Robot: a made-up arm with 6 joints. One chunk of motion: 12 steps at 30 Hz.
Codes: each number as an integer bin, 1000 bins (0 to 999) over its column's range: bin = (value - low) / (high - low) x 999, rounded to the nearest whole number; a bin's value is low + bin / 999 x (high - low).
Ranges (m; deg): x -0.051..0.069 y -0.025..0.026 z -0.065..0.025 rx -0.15..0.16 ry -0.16..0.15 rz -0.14..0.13
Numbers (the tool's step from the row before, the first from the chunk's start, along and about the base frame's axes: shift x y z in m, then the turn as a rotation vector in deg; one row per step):
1: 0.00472 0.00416 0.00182 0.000 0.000 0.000
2: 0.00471 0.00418 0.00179 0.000 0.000 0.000
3: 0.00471 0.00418 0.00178 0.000 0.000 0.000
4: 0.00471 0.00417 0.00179 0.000 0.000 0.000
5: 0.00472 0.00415 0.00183 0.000 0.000 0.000
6: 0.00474 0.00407 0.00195 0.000 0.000 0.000
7: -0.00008 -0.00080 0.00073 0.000 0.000 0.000
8: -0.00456 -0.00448 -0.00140 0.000 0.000 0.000
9: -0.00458 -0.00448 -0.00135 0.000 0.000 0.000
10: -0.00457 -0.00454 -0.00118 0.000 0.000 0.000
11: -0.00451 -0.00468 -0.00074 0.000 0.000 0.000
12: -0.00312 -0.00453 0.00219 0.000 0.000 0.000
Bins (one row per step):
1: 464 571 742 483 516 518
2: 464 572 741 483 516 518
3: 464 572 741 483 516 518
4: 464 571 741 483 516 518
5: 464 571 742 483 516 518
6: 464 569 743 483 516 518
7: 424 474 730 483 516 518
8: 387 402 706 483 516 518
9: 386 402 707 483 516 518
10: 387 401 708 483 516 518
11: 387 398 713 483 516 518
12: 399 401 746 483 516 518

